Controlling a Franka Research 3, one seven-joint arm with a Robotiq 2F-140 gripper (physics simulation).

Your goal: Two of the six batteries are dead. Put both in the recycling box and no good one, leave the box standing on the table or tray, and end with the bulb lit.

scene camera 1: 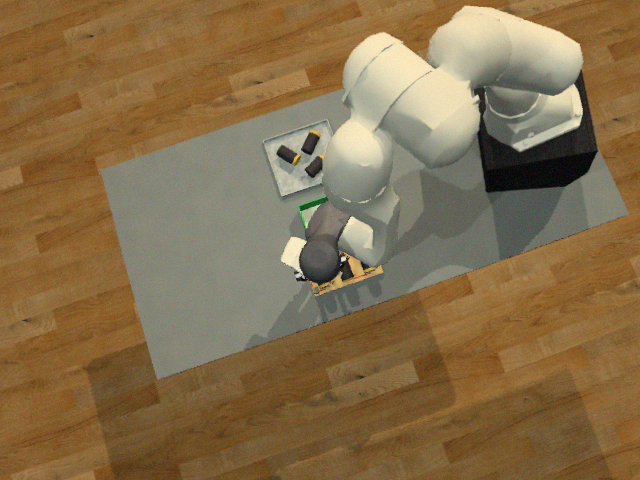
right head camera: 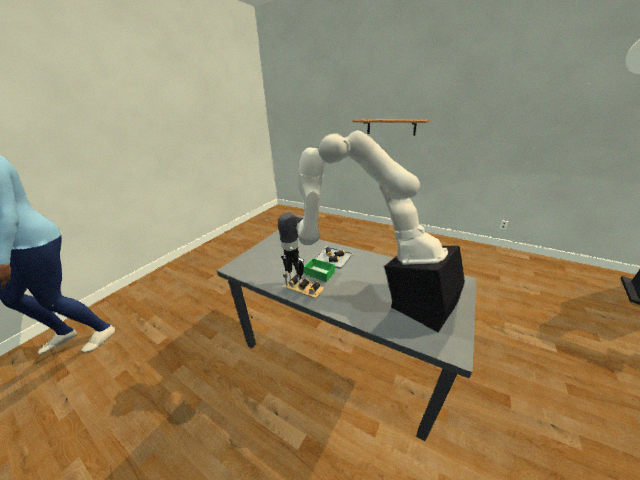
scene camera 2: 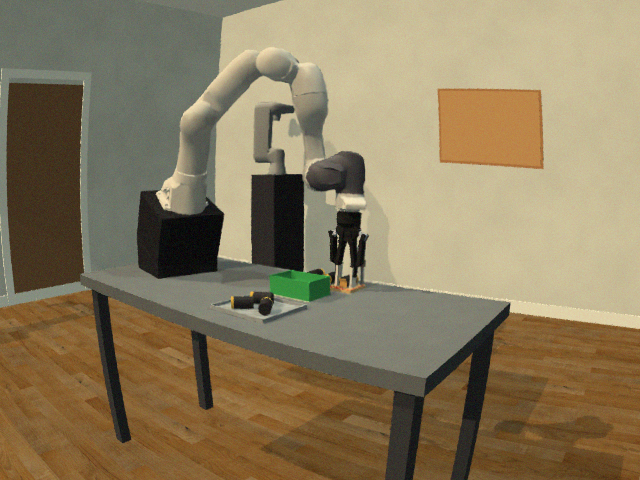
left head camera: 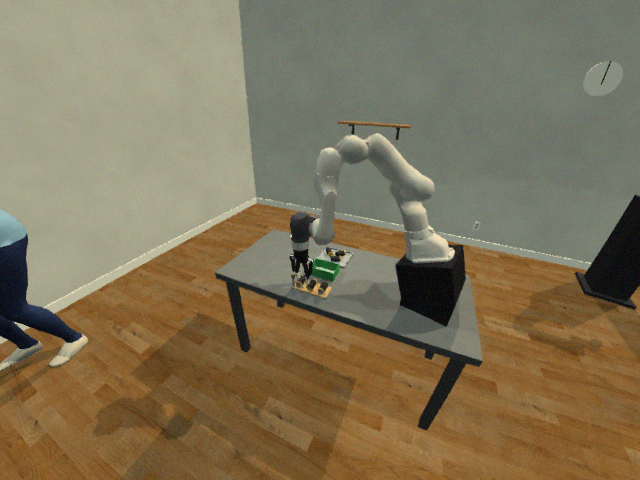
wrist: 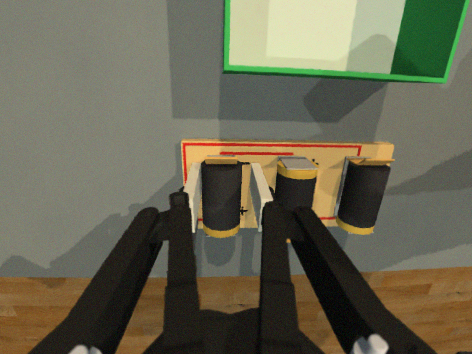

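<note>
My gripper (wrist: 225, 176) (scene camera 2: 345, 281) is part open, its white pads on either side of the left black battery (wrist: 221, 195), with a gap beside each; it is not gripped. The middle battery (wrist: 296, 191) and right battery (wrist: 365, 195) also lie in the wooden holder board (wrist: 377, 150) (left head camera: 311, 292). The middle one has its gold end at the top of the wrist view, the others at the bottom. Three batteries (scene camera 1: 287, 155) (scene camera 1: 310, 142) (scene camera 1: 314, 166) lie on the tray (scene camera 1: 282, 183). The green recycling box (wrist: 325, 74) (scene camera 2: 299, 288) stands upright; its visible inside is empty. Whether the bulb is lit cannot be told.
The green box stands between the holder board and the tray on the grey table (scene camera 1: 196, 248) (scene camera 2: 392, 330). The arm's black base block (scene camera 2: 180, 242) stands at the other end of the table. The holder board lies near a long table edge. A person (right head camera: 33, 258) is beyond the table.
</note>
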